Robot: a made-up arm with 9 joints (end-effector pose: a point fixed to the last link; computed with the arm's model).
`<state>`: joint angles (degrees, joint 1 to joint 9).
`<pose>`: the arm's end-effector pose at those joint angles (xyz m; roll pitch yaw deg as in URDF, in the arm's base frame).
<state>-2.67 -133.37 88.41 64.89 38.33 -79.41 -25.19 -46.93 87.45</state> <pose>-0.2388 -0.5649 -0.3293 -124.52 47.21 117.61</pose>
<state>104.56 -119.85 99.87 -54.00 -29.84 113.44 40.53 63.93 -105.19</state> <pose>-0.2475 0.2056 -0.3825 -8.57 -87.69 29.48</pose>
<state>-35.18 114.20 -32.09 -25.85 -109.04 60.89 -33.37 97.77 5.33</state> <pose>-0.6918 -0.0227 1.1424 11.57 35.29 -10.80</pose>
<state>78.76 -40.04 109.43 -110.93 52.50 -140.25 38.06 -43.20 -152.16</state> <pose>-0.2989 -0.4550 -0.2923 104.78 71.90 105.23</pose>
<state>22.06 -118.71 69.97 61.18 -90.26 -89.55 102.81 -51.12 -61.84</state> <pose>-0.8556 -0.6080 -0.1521 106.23 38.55 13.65</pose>
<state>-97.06 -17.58 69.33 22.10 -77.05 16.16 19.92 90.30 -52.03</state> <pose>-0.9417 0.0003 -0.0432 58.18 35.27 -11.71</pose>
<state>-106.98 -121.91 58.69 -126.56 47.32 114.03 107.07 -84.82 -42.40</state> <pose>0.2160 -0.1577 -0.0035 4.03 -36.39 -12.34</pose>
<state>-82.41 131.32 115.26 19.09 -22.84 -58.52 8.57 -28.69 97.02</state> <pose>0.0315 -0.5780 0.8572 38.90 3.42 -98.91</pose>
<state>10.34 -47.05 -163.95 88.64 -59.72 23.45 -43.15 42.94 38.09</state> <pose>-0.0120 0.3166 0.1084 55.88 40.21 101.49</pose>
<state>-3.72 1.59 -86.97 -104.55 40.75 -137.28 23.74 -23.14 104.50</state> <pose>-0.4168 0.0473 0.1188 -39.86 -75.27 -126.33</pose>
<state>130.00 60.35 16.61 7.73 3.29 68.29 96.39 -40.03 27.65</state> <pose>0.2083 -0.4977 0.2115 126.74 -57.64 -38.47</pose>
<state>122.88 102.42 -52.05 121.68 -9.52 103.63 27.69 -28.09 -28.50</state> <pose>0.7764 0.2227 0.7824 147.81 49.93 179.35</pose>
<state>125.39 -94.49 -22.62 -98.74 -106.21 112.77 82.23 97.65 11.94</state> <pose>-0.7613 0.5243 -0.3342 -59.55 -15.23 9.99</pose>
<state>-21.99 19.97 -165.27 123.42 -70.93 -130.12 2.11 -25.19 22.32</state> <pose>-0.1632 0.0910 0.3061 82.09 -27.35 52.91</pose>
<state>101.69 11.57 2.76 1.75 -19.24 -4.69 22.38 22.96 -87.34</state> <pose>0.3138 -0.2610 0.4718 -133.87 39.96 101.37</pose>
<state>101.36 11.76 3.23 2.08 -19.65 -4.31 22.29 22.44 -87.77</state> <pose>0.3235 -0.2576 0.4739 -133.46 39.75 102.84</pose>
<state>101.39 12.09 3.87 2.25 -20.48 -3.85 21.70 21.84 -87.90</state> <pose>0.3377 -0.2555 0.4775 -131.96 39.64 104.59</pose>
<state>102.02 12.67 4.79 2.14 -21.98 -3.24 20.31 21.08 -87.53</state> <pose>0.3586 -0.2560 0.4833 -128.76 39.63 106.74</pose>
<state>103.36 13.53 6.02 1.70 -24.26 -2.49 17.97 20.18 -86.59</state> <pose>0.3871 -0.2609 0.4904 -123.57 39.55 109.27</pose>
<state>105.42 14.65 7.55 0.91 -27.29 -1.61 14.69 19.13 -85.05</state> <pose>0.4221 -0.2725 0.4969 -116.50 39.11 112.04</pose>
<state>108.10 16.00 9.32 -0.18 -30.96 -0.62 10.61 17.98 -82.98</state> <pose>0.4611 -0.2933 0.5006 -108.06 37.99 114.73</pose>
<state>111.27 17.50 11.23 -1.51 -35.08 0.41 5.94 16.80 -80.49</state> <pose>0.4999 -0.3256 0.4994 -98.99 35.97 116.86</pose>
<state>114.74 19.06 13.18 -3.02 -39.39 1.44 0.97 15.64 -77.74</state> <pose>0.5330 -0.3690 0.4926 -90.19 33.10 118.01</pose>
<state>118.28 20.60 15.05 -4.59 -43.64 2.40 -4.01 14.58 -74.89</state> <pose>0.5566 -0.4210 0.4810 -82.24 29.63 118.07</pose>
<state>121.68 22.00 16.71 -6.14 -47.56 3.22 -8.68 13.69 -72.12</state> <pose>0.5682 -0.4765 0.4663 -75.54 25.96 117.15</pose>
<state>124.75 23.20 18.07 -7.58 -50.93 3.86 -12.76 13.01 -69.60</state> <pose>0.5688 -0.5295 0.4511 -70.21 22.54 115.62</pose>
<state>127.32 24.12 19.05 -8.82 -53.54 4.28 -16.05 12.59 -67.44</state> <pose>0.5615 -0.5744 0.4377 -66.17 19.74 113.93</pose>
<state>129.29 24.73 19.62 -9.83 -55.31 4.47 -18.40 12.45 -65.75</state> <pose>0.5506 -0.6079 0.4279 -63.33 17.82 112.41</pose>
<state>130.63 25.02 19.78 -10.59 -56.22 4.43 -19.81 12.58 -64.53</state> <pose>0.5397 -0.6289 0.4223 -61.50 16.86 111.27</pose>
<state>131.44 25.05 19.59 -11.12 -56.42 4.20 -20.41 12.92 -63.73</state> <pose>0.5303 -0.6393 0.4206 -60.49 16.71 110.53</pose>
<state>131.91 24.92 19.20 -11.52 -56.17 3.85 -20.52 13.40 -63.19</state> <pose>0.5222 -0.6428 0.4214 -59.95 17.11 110.04</pose>
